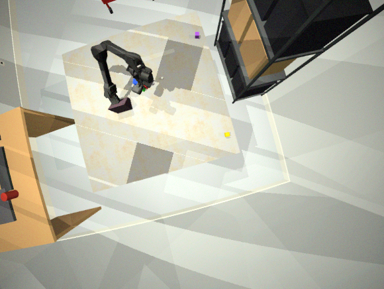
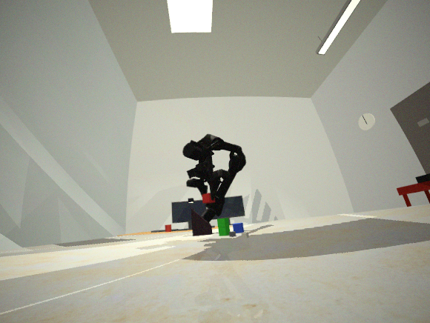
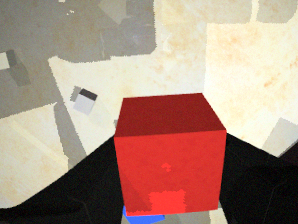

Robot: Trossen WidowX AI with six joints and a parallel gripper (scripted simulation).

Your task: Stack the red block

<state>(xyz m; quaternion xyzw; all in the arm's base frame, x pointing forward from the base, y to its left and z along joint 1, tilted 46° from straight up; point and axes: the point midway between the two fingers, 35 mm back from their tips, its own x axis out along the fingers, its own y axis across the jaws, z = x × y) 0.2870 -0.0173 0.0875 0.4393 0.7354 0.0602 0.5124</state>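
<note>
Now: gripper tip 12 cm above the blue block, 11 cm to the right of it and 11 cm past it. From my gripper tip the other things lie so: purple block 45 cm ahead, 43 cm to the left, 12 cm below; then yellow block 55 cm ahead, 45 cm to the right, 12 cm below; then red block 1 cm above.
</note>
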